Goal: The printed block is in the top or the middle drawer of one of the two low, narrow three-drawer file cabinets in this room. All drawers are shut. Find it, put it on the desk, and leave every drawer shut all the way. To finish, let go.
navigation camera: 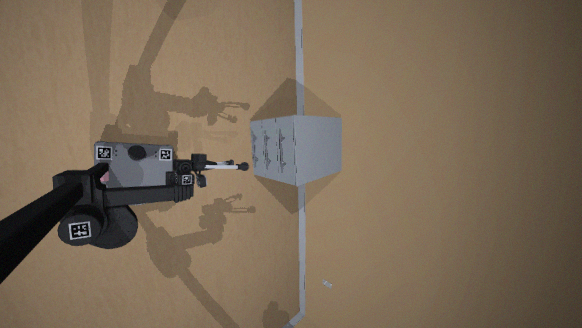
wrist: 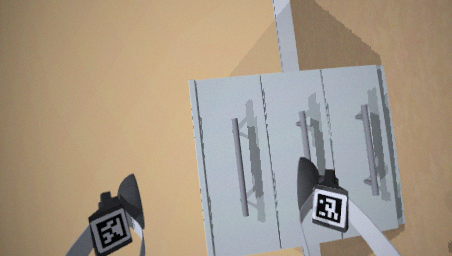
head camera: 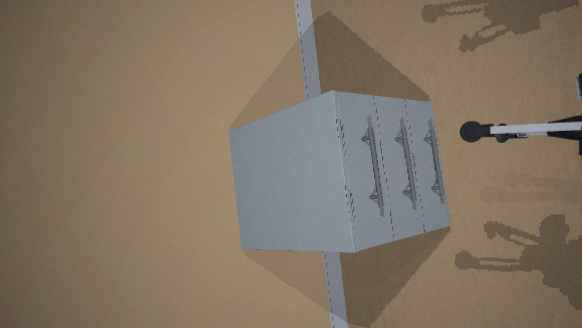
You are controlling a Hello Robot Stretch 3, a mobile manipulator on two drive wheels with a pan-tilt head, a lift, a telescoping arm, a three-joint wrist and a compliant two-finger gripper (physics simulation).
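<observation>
A grey three-drawer file cabinet (head camera: 290, 175) (navigation camera: 320, 145) (wrist: 220, 230) stands against the wall, lying sideways in the pictures, its top toward the left in the head view. All three drawers look shut. The top drawer's bar handle (head camera: 376, 167) (wrist: 240, 167) and the middle drawer's handle (head camera: 407, 165) (wrist: 304, 132) face my gripper (head camera: 486, 131) (navigation camera: 237, 164) (wrist: 219, 184). The gripper is open and empty, a short way off the front. In the wrist view its fingertips appear on both sides of the top handle, one overlapping the middle handle. The block and the desk do not show.
A pale skirting board (head camera: 334, 295) (navigation camera: 301, 240) (wrist: 286, 37) runs along the wall on both sides of the cabinet. A small pale fitting (navigation camera: 326, 283) is on the wall. My base (navigation camera: 145, 175) stands in front of the cabinet. Shadows of the arm fall on the floor.
</observation>
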